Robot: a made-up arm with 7 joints.
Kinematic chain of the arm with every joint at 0, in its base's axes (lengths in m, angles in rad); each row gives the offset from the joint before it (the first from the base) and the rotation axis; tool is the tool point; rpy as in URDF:
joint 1: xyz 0 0 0.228 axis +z
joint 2: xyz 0 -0.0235 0.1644 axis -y
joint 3: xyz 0 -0.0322 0.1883 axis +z
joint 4: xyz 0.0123 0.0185 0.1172 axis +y
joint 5: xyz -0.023 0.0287 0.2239 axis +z
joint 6: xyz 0 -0.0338 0.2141 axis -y
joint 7: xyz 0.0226 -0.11 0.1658 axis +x
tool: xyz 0 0 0 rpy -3.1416 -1.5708 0
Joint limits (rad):
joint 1: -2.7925..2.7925
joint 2: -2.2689..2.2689
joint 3: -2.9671..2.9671
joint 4: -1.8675..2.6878
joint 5: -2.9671..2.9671
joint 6: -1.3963..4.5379
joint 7: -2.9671..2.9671
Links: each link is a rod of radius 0.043 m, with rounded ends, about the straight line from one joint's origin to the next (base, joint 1, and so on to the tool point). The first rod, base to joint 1, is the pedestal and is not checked.
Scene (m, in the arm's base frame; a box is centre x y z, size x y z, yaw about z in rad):
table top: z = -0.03
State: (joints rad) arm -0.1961 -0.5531 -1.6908 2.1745 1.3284 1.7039 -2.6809
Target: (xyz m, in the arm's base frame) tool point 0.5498 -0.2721 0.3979
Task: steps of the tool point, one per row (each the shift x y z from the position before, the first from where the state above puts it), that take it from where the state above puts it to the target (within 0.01 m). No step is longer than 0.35 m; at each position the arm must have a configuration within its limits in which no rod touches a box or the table.
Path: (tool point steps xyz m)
1: 0.2254 -0.1487 0.0057
2: 0.2991 0.0111 -0.0310
3: 0.2567 0.1919 -0.0627

